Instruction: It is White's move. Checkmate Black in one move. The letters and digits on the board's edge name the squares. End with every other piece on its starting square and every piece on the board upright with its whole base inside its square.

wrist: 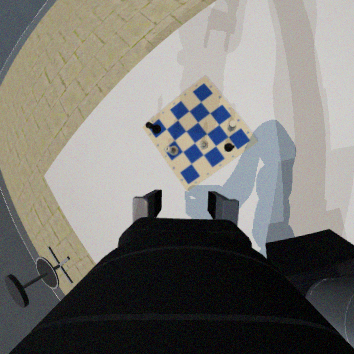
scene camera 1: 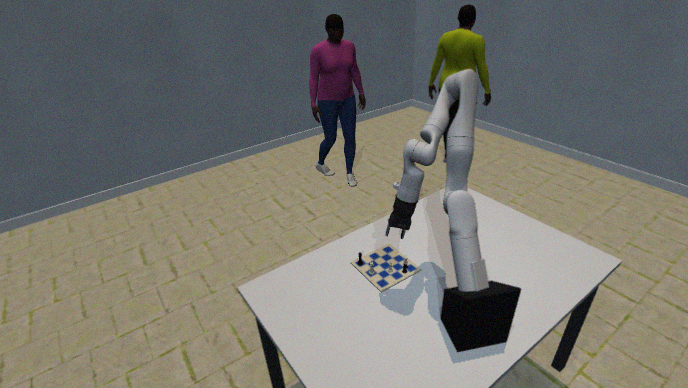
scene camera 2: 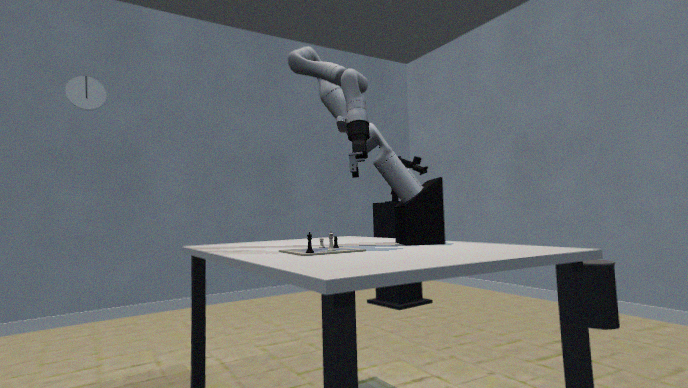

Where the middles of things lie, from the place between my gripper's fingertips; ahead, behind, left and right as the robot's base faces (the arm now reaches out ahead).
Right now my hand is 250 mm above the blue-and-cream chessboard (scene camera 1: 382,279), 100 mm short of it and 70 mm to the left of it.
